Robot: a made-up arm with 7 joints.
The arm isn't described. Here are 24 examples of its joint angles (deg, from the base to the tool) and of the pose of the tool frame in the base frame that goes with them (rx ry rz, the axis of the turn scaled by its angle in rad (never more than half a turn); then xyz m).
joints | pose
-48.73 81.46 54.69 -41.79 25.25 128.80 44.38 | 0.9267 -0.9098 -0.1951 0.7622 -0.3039 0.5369
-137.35 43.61 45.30 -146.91 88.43 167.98 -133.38 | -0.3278 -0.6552 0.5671 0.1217 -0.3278 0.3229
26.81 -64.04 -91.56 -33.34 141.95 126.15 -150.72 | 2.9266 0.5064 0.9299 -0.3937 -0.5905 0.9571
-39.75 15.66 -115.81 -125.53 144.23 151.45 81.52 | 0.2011 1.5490 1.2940 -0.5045 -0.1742 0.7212
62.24 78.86 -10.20 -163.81 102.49 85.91 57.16 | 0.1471 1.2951 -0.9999 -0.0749 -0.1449 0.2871
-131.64 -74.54 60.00 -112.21 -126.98 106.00 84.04 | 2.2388 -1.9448 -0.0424 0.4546 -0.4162 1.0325
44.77 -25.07 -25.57 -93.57 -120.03 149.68 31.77 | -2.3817 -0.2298 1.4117 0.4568 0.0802 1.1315
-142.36 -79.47 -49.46 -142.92 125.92 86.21 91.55 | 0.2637 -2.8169 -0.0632 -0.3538 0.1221 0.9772
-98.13 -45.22 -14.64 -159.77 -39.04 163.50 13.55 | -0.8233 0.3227 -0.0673 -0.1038 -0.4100 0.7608
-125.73 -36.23 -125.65 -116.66 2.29 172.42 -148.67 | 0.3232 0.6785 -0.4900 -0.0711 0.5536 0.4930
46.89 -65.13 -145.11 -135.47 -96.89 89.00 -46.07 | 1.2329 0.1474 2.0203 0.0301 -0.2786 0.1907
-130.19 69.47 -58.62 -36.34 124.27 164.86 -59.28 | -1.4461 0.5784 -0.9637 -0.6427 -0.3704 0.7393
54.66 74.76 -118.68 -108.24 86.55 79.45 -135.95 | -0.5891 -0.0997 2.9046 0.4307 -0.2891 0.9582
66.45 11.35 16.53 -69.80 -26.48 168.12 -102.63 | 1.5097 0.5787 -0.9179 0.1264 0.6053 1.0641
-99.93 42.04 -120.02 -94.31 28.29 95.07 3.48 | -0.0533 0.4978 -2.2367 -0.4479 0.1368 1.0530
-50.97 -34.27 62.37 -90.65 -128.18 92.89 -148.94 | -1.0445 -2.8358 -0.6257 0.5151 0.3162 1.1485
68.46 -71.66 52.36 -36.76 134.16 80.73 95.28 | -0.4221 -0.6791 -2.4026 -0.5309 -0.4788 1.0471
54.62 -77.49 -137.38 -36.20 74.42 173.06 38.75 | -0.4351 -1.8051 -2.2324 -0.2977 -0.6863 0.5072
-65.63 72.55 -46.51 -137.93 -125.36 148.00 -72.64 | -1.5610 0.3006 -2.2209 -0.2827 -0.2249 0.3192
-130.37 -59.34 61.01 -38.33 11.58 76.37 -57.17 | -0.8584 1.1762 1.5890 0.5561 0.0258 1.1533
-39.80 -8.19 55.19 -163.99 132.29 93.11 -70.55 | 0.9245 -1.4774 0.8471 0.3737 0.1312 0.4788
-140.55 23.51 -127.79 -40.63 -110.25 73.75 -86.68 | -2.1754 0.7734 1.9093 -0.1171 0.0764 1.3991
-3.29 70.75 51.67 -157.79 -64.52 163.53 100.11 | 0.8075 0.5588 1.5976 -0.0683 0.3731 0.3954
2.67 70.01 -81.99 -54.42 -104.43 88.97 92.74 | -2.8133 1.2624 -0.2304 0.6116 -0.4536 0.9068
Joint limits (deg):
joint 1: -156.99..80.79
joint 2: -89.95..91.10
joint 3: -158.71..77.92
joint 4: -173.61..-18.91
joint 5: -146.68..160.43
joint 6: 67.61..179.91
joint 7: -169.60..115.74
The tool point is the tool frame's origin. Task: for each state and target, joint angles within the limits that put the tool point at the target. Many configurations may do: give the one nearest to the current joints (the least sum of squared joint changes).
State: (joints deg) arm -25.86 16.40 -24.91 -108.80 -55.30 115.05 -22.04
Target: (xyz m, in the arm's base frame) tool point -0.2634 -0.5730 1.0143
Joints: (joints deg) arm -74.70 20.43 -49.34 -68.01 -61.43 123.46 -22.43
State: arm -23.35 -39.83 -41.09 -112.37 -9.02 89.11 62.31
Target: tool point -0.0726 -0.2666 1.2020
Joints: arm -34.23 -70.93 -26.08 -103.50 -7.24 85.31 58.47
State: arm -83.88 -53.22 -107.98 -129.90 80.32 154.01 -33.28
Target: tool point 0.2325 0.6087 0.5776
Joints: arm -128.37 -36.54 -151.50 -86.84 79.12 156.85 -29.32
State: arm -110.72 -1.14 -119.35 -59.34 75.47 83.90 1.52
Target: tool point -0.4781 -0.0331 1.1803
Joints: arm -106.64 21.67 -97.94 -60.72 77.89 92.29 9.78
